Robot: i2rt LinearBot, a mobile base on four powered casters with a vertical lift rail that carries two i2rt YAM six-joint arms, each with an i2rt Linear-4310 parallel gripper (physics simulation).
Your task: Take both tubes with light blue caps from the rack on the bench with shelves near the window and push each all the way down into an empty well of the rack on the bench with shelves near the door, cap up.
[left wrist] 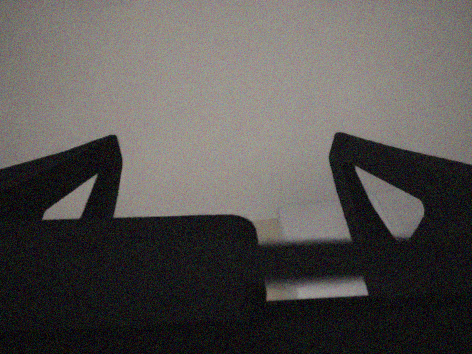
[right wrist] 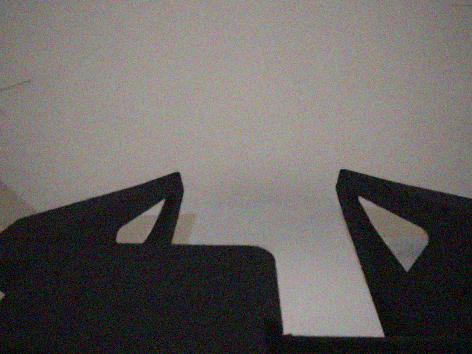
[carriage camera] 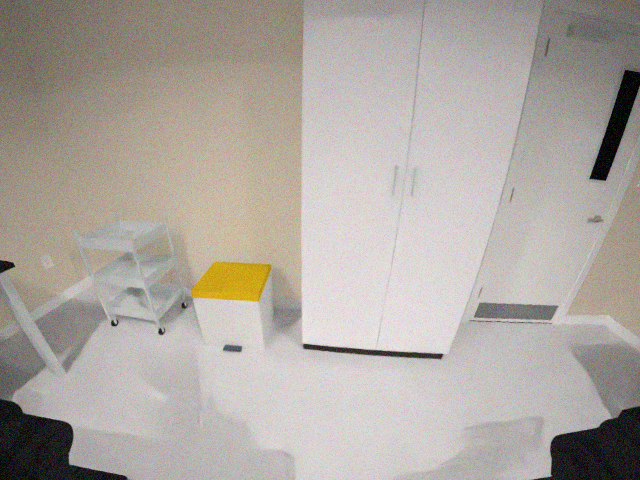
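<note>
No tube with a light blue cap and no rack shows in these views. At the left edge of the carriage camera view, a black corner and a pale leg of a bench show; the rest of it is out of view. My left gripper is open and empty, its two black fingertips wide apart in front of the pale ceiling. My right gripper is open and empty too, also against the ceiling, with the top of a white cabinet low between its fingers.
A tall white cabinet stands against the wall, left of a white door. A white bin with a yellow lid and a pale three-tier wheeled cart stand left of the cabinet. Dark arm parts show at both lower corners.
</note>
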